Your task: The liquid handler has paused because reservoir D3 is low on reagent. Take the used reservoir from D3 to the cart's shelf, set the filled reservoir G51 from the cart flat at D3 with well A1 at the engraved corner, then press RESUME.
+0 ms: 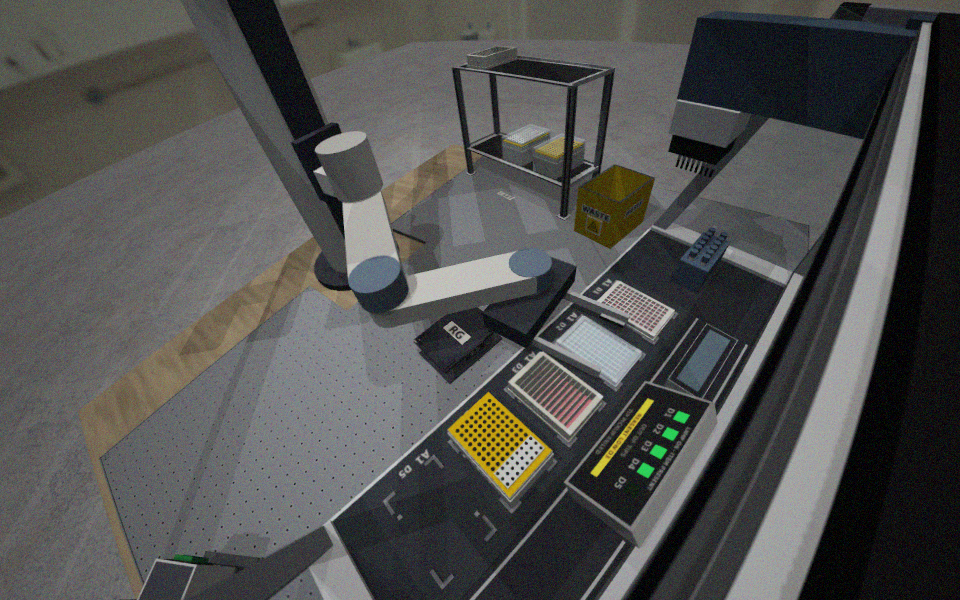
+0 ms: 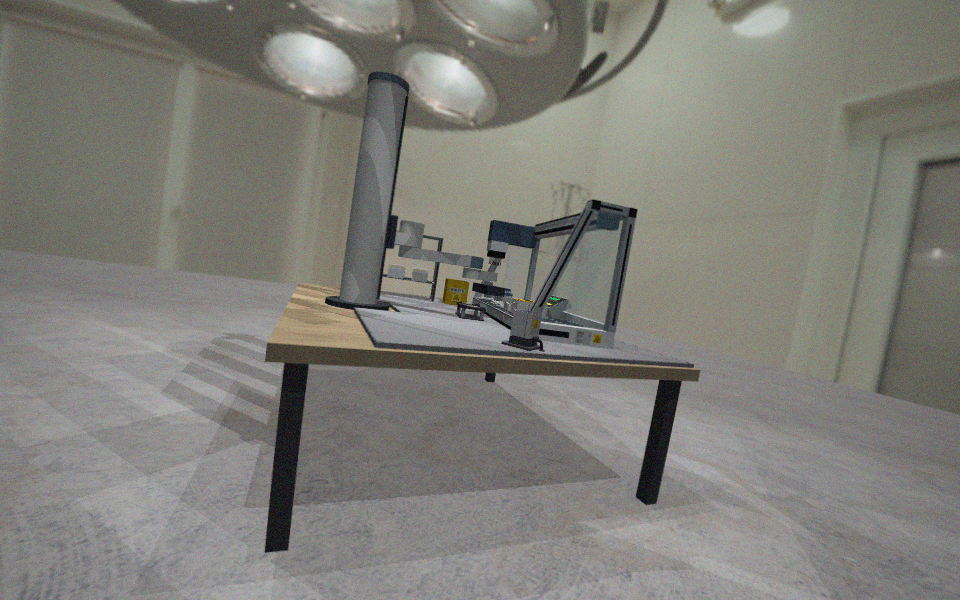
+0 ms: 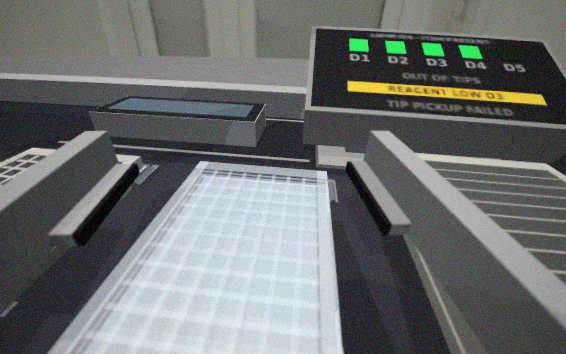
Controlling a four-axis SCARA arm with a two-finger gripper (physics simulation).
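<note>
The used reservoir sits at D3, pink liquid showing in its troughs. My gripper is open and empty. Its fingers stand above and on either side of the pale plate at D2, one finger towards D1, the other towards D3. The cart stands at the back; a pale open tray is on its top, its label unreadable, so I cannot tell whether it is G51. The status panel shows REAGENT LOW D3 lit yellow and green lamps D1 to D4. No RESUME label is readable.
A yellow tip rack is beside D3, a red-welled plate at D1. A black RG stand is left of the deck. A yellow waste bin, blue tube rack and overhead pipetting head stand towards the back.
</note>
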